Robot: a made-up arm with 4 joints.
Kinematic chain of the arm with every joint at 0, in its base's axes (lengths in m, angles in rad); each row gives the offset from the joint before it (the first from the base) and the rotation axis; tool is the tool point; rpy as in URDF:
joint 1: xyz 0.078 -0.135 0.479 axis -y
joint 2: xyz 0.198 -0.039 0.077 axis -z
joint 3: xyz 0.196 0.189 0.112 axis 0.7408 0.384 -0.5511
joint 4: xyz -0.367 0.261 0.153 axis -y
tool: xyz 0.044 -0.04 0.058 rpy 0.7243 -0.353 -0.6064
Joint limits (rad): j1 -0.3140..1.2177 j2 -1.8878..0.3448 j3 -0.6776..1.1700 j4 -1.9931..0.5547
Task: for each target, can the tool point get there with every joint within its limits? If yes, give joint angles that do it. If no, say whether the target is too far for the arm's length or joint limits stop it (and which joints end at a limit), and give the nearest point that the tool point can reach.
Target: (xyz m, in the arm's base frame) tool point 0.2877 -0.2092 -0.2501
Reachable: no: joint limits stop it (at a limit: joint 1, joint 3, joint 4) | nearest point -0.0637 -0.1885 0.3877 | short by 0.728 m
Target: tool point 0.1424 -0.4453 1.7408
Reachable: no: too far | nearest point 0.1107 -0.2173 1.1190 | short by 0.663 m
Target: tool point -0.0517 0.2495 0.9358
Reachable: yes | joints 0.6108 0.1711 0.1363 0.2534
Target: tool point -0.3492 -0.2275 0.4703
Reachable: yes | joints 1.0376 -1.5310 0.2061 -1.4356
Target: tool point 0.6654 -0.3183 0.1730
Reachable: no: joint limits stop it (at a limit: joint 1, joint 2, joint 3, joint 4) | nearest point 0.1115 -0.4434 0.5748 | short by 0.696 m
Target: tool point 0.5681 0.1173 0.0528
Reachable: no: joint limits stop it (at a limit: joint 1, joint 2, joint 3) | nearest point 0.2275 0.1536 0.5508 | short by 0.604 m
